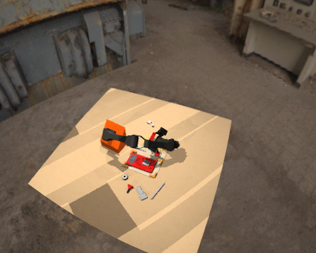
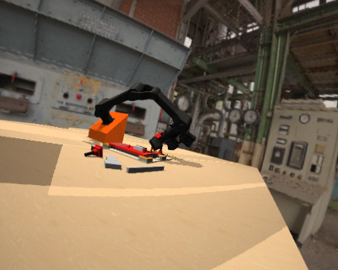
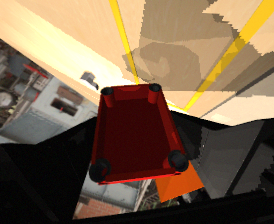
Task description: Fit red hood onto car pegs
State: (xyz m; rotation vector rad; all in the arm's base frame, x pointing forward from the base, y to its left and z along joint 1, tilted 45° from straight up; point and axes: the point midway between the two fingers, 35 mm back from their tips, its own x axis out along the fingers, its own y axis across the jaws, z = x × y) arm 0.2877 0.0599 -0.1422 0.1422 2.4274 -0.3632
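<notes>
Now: gripper tip 1 cm below the red hood. From my gripper tip the other things lie so: thin grey rod 37 cm to the right, 22 cm ahead, 5 cm below.
</notes>
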